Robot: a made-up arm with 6 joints.
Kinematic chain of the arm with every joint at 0, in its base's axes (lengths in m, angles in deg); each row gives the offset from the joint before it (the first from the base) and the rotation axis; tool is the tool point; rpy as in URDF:
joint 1: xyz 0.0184 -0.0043 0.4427 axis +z
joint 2: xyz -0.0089 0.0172 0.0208 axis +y
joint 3: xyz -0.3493 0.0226 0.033 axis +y
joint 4: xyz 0.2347 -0.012 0.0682 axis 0.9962 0 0.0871
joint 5: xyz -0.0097 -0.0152 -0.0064 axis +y
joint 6: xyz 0.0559 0.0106 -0.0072 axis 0.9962 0 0.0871
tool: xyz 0.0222 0.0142 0.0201 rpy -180 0 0
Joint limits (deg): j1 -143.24..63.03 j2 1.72..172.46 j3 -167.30..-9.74 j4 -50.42..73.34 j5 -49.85..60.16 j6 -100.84..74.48
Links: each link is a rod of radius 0.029 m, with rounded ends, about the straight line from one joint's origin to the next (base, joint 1, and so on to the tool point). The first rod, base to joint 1, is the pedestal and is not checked.
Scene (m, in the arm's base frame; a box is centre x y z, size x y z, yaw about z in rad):
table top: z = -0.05
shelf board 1: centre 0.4 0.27 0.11 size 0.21 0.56 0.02 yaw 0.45
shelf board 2: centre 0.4 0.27 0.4 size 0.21 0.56 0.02 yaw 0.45
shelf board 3: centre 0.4 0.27 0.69 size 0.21 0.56 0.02 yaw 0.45
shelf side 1: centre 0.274 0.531 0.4 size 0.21 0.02 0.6 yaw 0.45
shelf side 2: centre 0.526 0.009 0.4 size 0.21 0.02 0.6 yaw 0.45
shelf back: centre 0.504 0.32 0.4 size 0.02 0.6 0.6 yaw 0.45
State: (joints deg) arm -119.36 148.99 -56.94 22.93 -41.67 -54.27
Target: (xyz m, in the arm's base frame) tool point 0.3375 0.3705 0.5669
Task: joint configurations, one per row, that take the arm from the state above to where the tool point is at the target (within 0.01 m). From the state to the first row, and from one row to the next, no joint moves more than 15 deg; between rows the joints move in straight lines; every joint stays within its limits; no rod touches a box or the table.
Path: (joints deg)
1: -105.25 145.47 -52.48 27.51 -42.58 -58.33
2: -91.14 141.95 -48.02 32.09 -43.49 -62.40
3: -77.03 138.43 -43.56 36.67 -44.40 -66.46
4: -62.91 134.91 -39.11 41.24 -45.31 -70.53
5: -48.80 131.39 -34.65 45.82 -46.21 -74.59
6: -34.69 127.87 -30.19 50.40 -47.12 -78.65
7: -20.58 124.35 -25.73 54.98 -48.03 -82.72
8: -6.47 120.82 -21.27 59.56 -48.94 -86.78
9: 7.64 117.30 -16.81 64.14 -49.85 -90.85
10: 16.98 119.57 -31.13 50.58 -47.91 -81.59
11: 26.32 121.83 -45.45 37.02 -45.97 -72.33
12: 35.66 124.10 -59.76 23.46 -44.03 -63.07
13: 45.00 126.36 -74.08 9.90 -42.10 -53.81

